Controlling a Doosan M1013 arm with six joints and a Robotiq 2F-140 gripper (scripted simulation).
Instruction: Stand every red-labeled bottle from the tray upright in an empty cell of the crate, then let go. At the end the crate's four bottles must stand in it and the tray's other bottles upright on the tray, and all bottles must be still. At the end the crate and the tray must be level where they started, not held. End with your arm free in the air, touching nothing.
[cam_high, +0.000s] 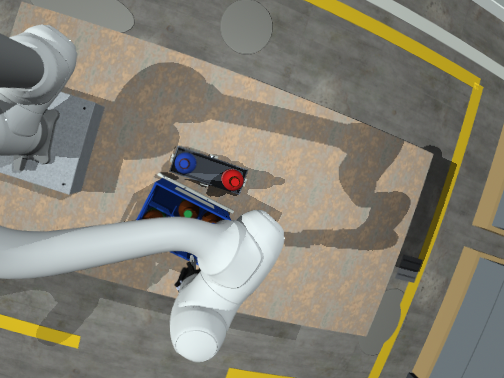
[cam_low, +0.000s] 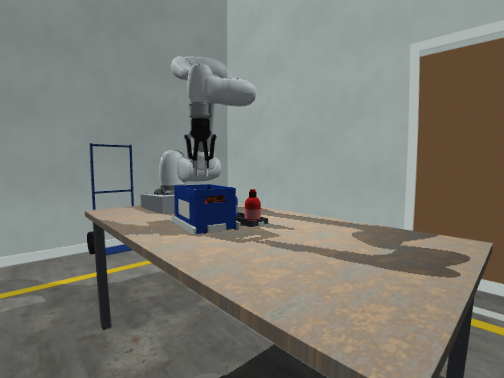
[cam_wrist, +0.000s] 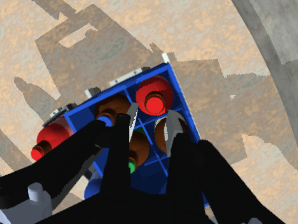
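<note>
Right now the red-labeled bottle is 60 mm ahead of my hand, 240 mm to the left of it and 170 mm below it. From my hand the other things lie so: red bottle: 170 mm below; then blue-capped bottle: 110 mm behind, 260 mm to the left, 170 mm below; then blue crate: 80 mm behind, 60 mm to the left, 170 mm below.
</note>
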